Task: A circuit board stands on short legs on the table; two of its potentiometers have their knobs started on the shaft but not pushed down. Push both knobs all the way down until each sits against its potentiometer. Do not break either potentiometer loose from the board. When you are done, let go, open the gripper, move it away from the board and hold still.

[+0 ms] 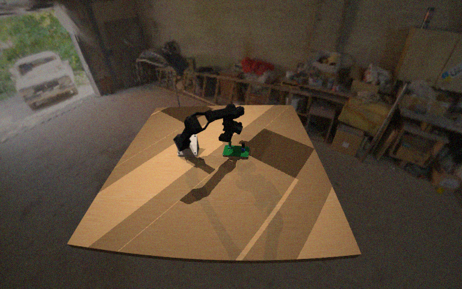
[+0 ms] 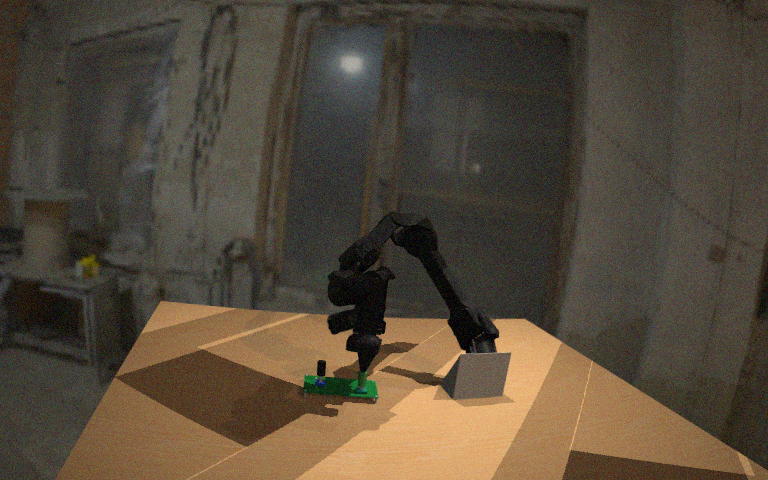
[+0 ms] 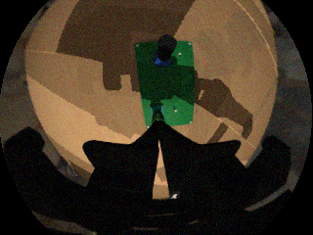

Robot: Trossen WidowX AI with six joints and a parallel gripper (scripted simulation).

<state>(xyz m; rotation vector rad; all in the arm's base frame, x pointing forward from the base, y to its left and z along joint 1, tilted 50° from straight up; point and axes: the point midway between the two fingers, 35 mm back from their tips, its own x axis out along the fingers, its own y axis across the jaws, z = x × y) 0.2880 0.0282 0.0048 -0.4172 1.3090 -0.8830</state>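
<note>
The green knob lies 1 cm below my gripper tip. The rest, counted from my gripper tip: black knob 8 cm ahead, 3 cm to the right, 1 cm below.
</note>
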